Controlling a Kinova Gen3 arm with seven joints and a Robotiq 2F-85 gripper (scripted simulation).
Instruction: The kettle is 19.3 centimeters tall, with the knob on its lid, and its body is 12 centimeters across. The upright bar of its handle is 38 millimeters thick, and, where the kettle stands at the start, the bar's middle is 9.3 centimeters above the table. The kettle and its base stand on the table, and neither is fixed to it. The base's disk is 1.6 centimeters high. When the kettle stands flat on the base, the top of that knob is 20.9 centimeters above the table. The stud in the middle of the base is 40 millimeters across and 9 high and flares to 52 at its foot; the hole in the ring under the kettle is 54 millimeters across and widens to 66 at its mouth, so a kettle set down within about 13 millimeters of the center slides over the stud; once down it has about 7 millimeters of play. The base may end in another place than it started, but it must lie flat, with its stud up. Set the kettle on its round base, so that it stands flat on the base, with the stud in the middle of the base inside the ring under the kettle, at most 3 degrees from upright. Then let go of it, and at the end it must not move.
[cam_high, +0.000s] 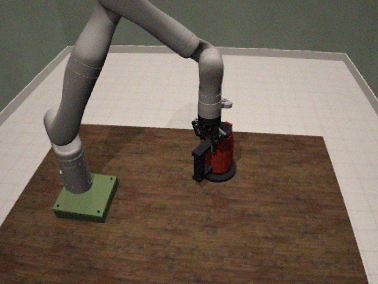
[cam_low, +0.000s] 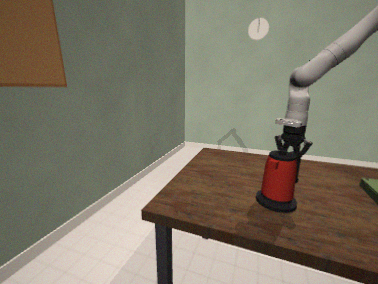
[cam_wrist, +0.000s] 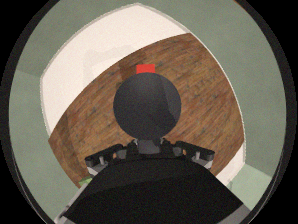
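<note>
Right now my hand is 2 cm short of the red kettle, 2 cm to the right of it and 5 cm above it. From my hand the other things lie so: round base: 4 cm ahead, 5 cm to the left, 16 cm below.
</note>
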